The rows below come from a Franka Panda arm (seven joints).
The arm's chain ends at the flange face. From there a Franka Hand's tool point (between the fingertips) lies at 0.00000 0.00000 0.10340 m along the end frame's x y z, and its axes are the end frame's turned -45 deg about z.
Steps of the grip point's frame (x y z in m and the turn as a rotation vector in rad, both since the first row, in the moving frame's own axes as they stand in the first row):
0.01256, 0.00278, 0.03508, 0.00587, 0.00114, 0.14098
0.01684, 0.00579, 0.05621, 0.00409, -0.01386, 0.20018
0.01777, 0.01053, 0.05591, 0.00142, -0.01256, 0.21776
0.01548, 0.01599, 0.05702, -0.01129, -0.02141, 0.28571
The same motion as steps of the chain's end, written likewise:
0.01116, -0.00638, 0.03508, 0.00496, -0.00334, 0.14098
0.01738, -0.00839, 0.05622, -0.00691, -0.01269, 0.20018
0.02111, -0.00582, 0.05592, -0.00788, -0.00989, 0.21776
0.02332, -0.00189, 0.05705, -0.02312, -0.00716, 0.28571

